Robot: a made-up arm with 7 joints. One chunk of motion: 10 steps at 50 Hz.
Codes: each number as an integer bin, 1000 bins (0 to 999) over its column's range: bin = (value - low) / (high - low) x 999, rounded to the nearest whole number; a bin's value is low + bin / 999 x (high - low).
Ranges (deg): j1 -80.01..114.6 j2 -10..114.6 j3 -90.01..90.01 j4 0..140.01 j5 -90.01..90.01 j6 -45.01..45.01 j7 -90.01..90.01
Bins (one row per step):
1: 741 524 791 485 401 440 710
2: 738 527 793 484 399 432 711
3: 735 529 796 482 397 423 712
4: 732 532 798 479 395 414 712
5: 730 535 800 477 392 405 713
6: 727 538 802 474 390 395 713
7: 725 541 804 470 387 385 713
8: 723 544 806 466 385 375 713
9: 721 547 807 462 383 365 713
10: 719 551 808 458 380 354 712
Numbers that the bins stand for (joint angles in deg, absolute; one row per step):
1: 64.34 55.36 52.53 67.97 -17.75 -5.36 37.93
2: 63.76 55.73 52.89 67.83 -18.11 -6.08 38.11
3: 63.17 55.98 53.43 67.55 -18.47 -6.89 38.29
4: 62.59 56.35 53.79 67.13 -18.83 -7.70 38.29
5: 62.20 56.73 54.15 66.85 -19.37 -8.52 38.47
6: 61.61 57.10 54.51 66.43 -19.73 -9.42 38.47
7: 61.22 57.48 54.87 65.87 -20.27 -10.32 38.47
8: 60.83 57.85 55.23 65.31 -20.63 -11.22 38.47
9: 60.44 58.22 55.41 64.75 -20.99 -12.12 38.47
10: 60.05 58.72 55.59 64.19 -21.53 -13.11 38.29

